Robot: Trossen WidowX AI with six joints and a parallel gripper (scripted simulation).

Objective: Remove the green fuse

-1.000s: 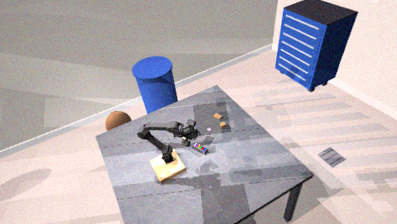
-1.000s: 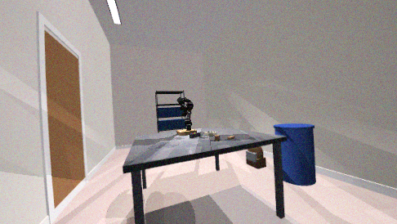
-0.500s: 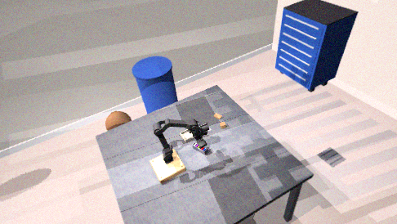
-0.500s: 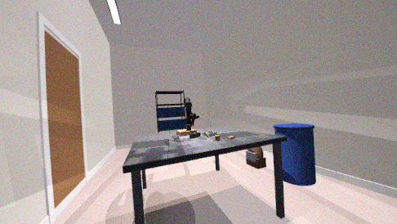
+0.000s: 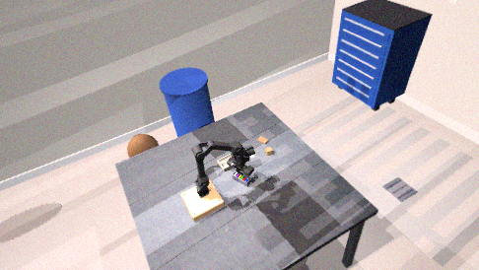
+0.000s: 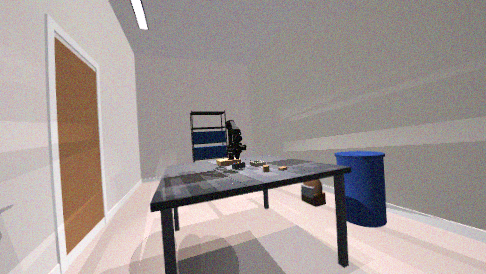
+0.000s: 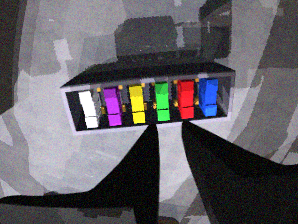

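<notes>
Right now the green fuse is 50 mm below my gripper tip. Round my gripper tip: white tray: 200 mm to the left, 70 mm below.
</notes>
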